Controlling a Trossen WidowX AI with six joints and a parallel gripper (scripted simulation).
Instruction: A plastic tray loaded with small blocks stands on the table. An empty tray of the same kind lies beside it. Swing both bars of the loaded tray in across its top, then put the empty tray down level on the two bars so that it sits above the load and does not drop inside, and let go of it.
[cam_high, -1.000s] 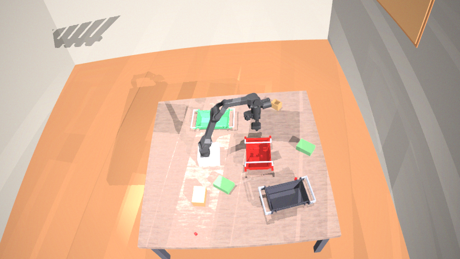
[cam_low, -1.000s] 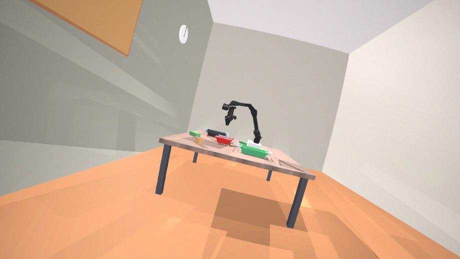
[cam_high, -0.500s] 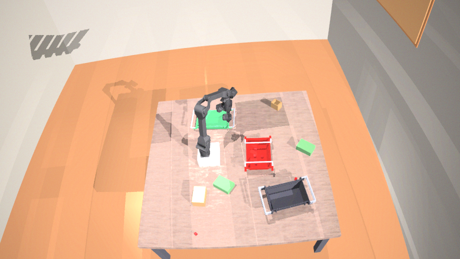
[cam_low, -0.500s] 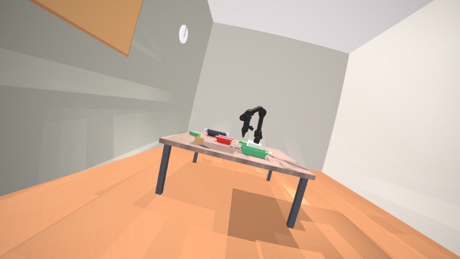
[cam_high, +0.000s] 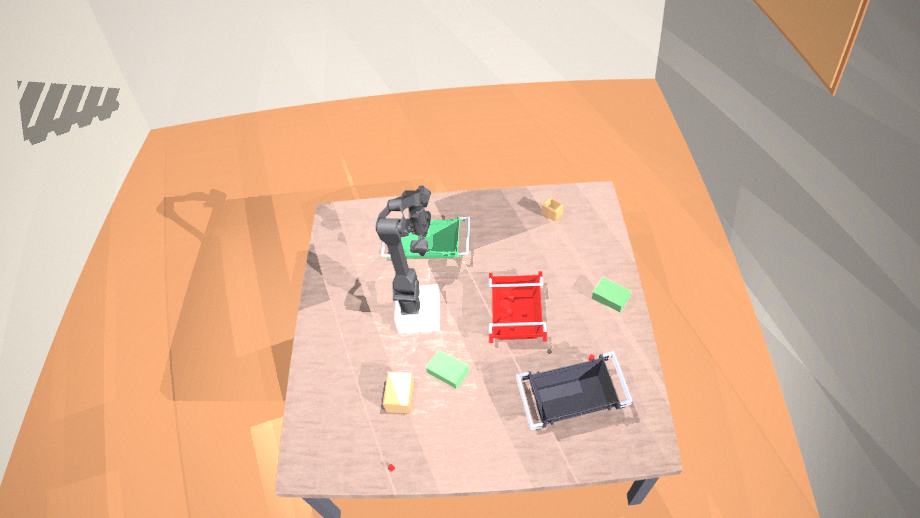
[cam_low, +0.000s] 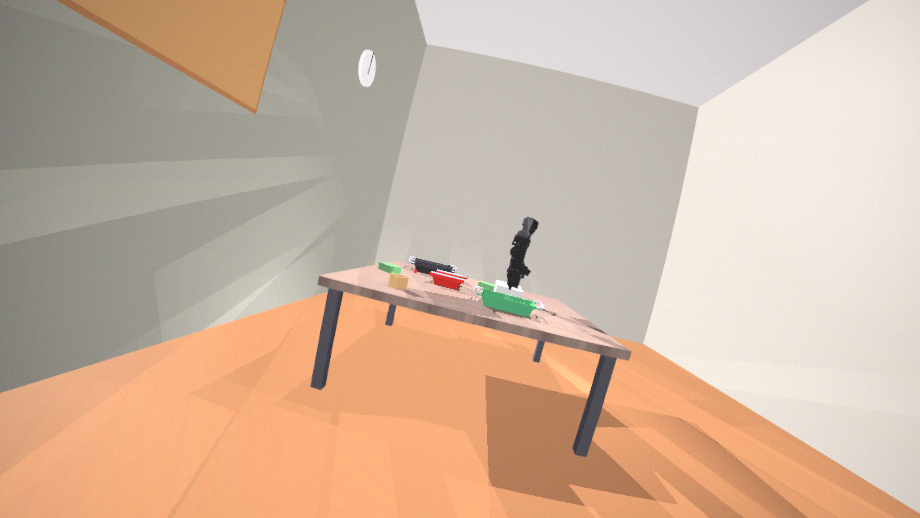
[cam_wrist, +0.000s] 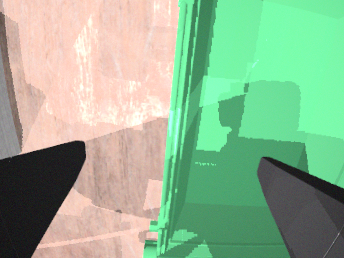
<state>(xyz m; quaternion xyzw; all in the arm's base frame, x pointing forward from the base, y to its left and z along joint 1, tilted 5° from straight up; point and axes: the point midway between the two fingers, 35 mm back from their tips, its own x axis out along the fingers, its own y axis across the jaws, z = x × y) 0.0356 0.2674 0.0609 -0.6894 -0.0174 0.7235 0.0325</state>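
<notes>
My gripper tip is now 8 cm to the right of the green tray and 5 cm above it. From my gripper tip the other things lie so: small tan box (50 cm ahead, 23 cm to the left, 8 cm below); red cube (83 cm to the right, 9 cm below, 7 cm behind).
</notes>
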